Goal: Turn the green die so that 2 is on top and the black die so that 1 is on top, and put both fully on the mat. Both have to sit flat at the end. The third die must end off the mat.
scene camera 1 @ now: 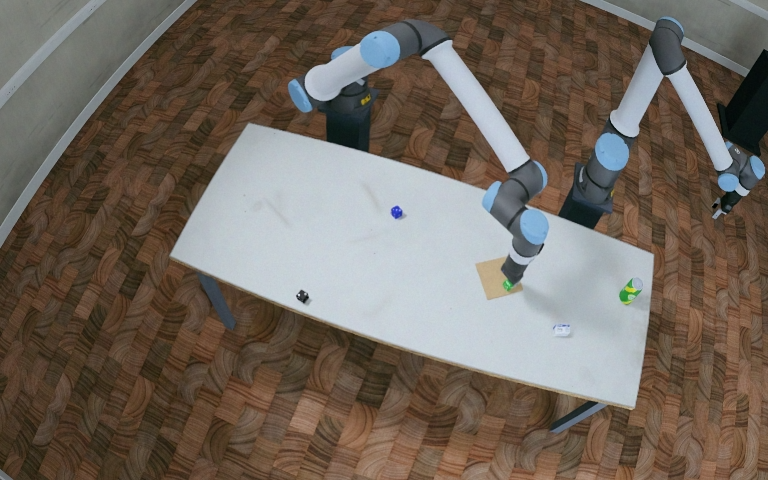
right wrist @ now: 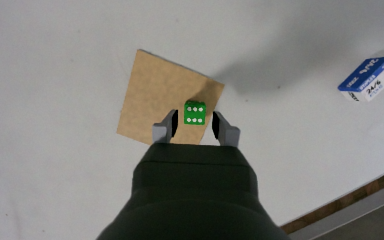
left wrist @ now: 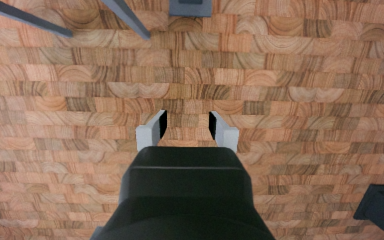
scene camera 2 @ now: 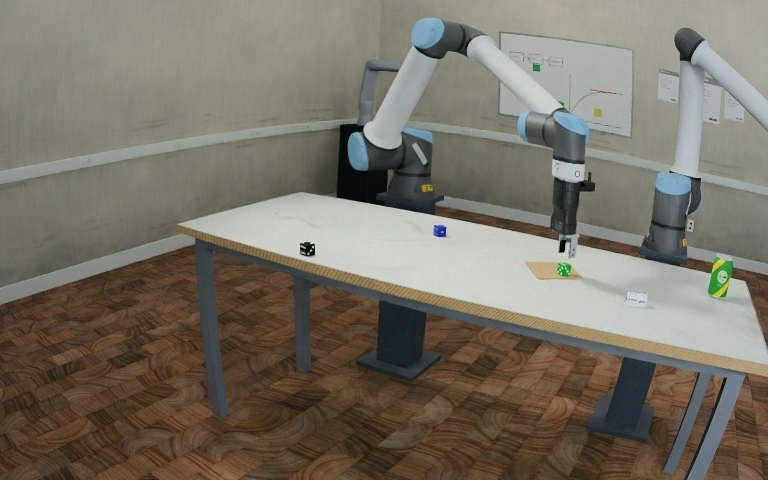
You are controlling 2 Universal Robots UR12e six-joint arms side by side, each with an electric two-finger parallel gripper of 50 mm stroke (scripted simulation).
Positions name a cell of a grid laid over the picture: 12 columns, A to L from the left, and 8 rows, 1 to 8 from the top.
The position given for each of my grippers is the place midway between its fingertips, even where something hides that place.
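My left gripper (left wrist: F4). My right gripper (scene camera 2: I5), also (right wrist: G4). Tan mat (scene camera 1: H5), also (right wrist: E3); out of frame in the left wrist view.
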